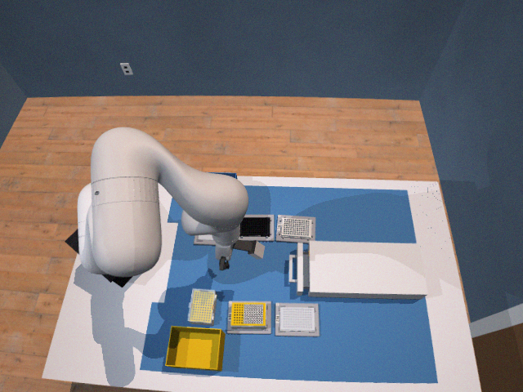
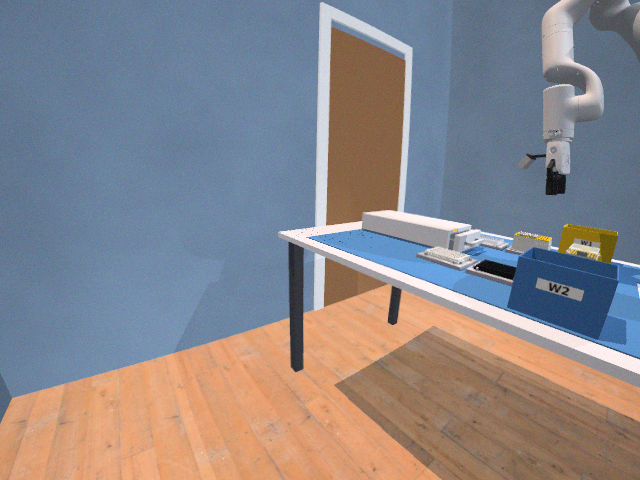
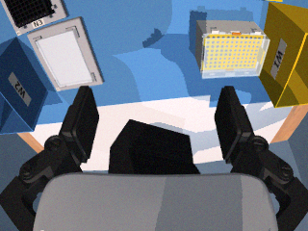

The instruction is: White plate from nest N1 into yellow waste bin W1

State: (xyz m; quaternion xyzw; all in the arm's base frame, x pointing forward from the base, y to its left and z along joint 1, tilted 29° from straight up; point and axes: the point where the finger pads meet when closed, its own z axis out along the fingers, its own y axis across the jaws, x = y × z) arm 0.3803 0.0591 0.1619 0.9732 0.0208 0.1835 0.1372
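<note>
My gripper is now 220 mm short of the white plate, 240 mm to the right of it and 230 mm above it. The rest, counted from my hand: yellow bin W1: 70 mm behind, 300 mm to the right, 220 mm below; black plate: 50 mm ahead, 220 mm to the left, 230 mm below; grey nest: 220 mm ahead, 240 mm to the left, 250 mm below.
</note>
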